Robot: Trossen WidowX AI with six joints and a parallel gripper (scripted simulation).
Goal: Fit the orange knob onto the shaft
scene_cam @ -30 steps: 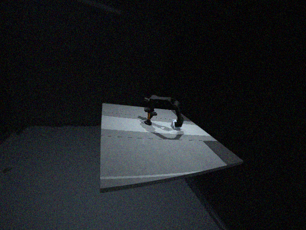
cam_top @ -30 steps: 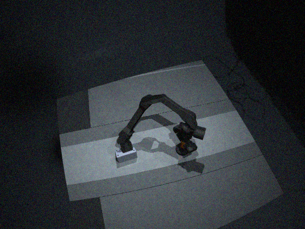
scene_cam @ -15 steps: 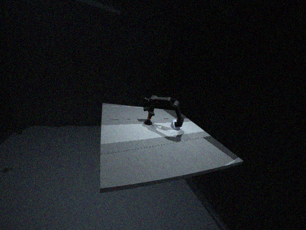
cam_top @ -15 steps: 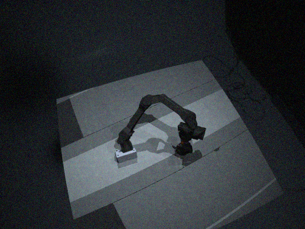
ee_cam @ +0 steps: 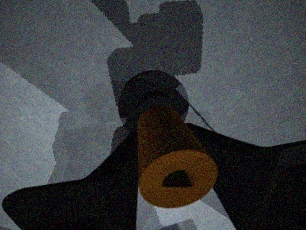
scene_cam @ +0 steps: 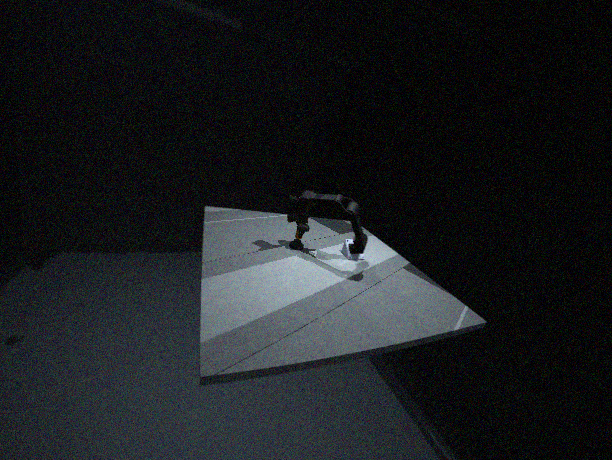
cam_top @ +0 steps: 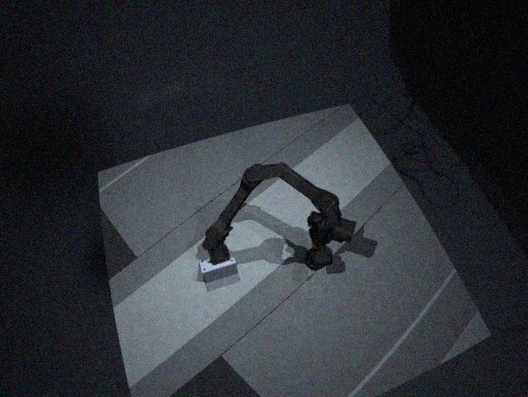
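My gripper tip is 2 cm below the orange knob. Round my gripper tip: dark round pedestal: 4 cm below.
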